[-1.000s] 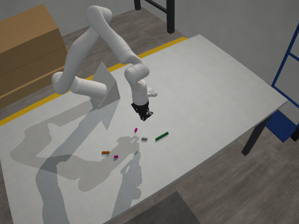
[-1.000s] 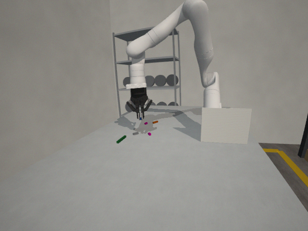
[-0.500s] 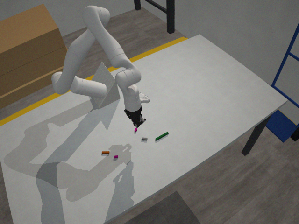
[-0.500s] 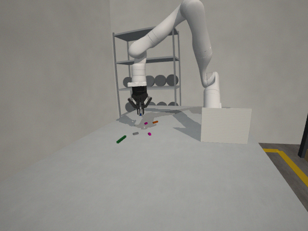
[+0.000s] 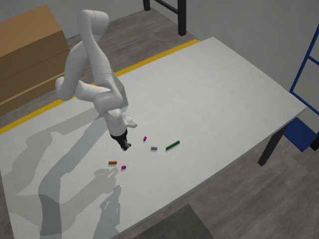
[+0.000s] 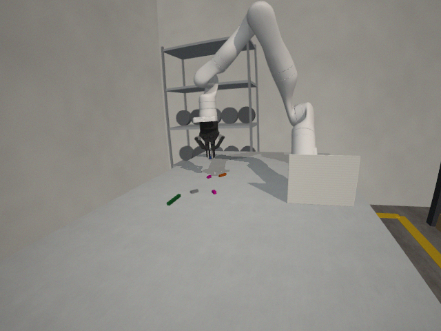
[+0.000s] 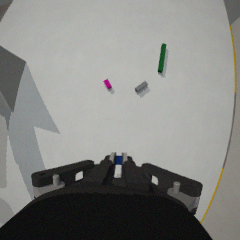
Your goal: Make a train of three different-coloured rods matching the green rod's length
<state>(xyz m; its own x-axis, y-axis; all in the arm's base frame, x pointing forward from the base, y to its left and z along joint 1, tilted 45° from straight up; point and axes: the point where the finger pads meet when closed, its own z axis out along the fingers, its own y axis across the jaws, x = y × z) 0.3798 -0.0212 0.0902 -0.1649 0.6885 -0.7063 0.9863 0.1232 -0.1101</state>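
Right now the orange rod is 20 mm behind my hand, 80 mm to the right of it and 120 mm below it. Also, from my hand: grey rod: 20 mm ahead, 140 mm to the left, 120 mm below; blue rod: 10 mm below; green rod: 60 mm ahead, 230 mm to the left, 120 mm below.
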